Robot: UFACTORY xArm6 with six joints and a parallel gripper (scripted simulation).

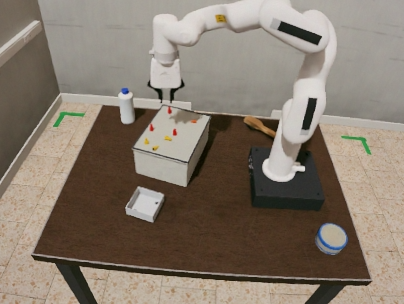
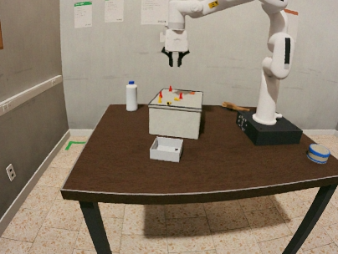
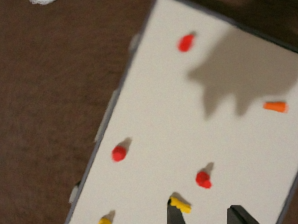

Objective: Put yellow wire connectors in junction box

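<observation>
My hand is 160 mm above the red wire connector and 30 mm past it. Round my hand: tool case (200 mm below, 30 mm behind, 20 mm to the right); orange wire connector (160 mm below, 100 mm behind, 80 mm to the right); wooden brush (420 mm behind, 290 mm below, 240 mm to the right).
</observation>
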